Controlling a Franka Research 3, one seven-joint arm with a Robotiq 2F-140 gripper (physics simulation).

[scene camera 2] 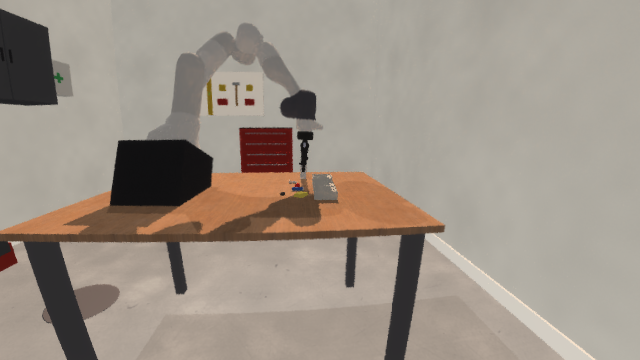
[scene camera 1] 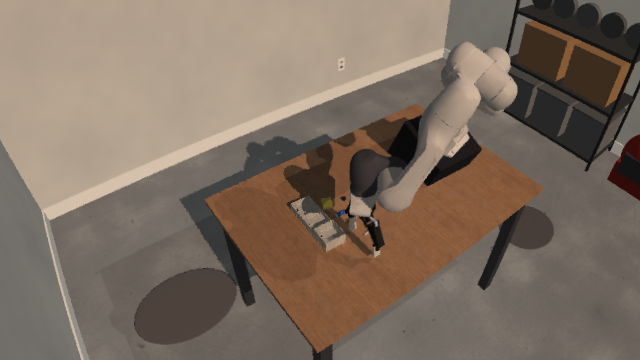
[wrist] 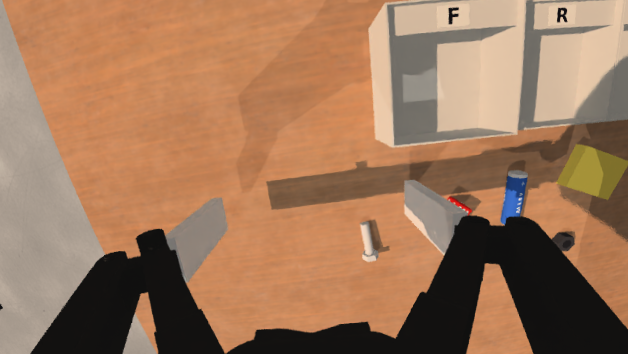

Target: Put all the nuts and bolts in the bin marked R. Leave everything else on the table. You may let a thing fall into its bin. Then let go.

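Note:
A pale bolt lies on its side on the table, between the spread fingers in the wrist view and nearer the right one. A dark nut lies on the table beyond the right finger, partly hidden by it in the wrist view. My gripper is wide open and empty, pointing down, its fingertips low over the table. The bin marked R is the compartment beside F at the wrist view's upper right; no object shows on the visible part of its floor.
A red die is partly hidden behind the right finger. A blue battery and a yellow block lie between the nut and the bin tray. Bin F is at the tray's near end.

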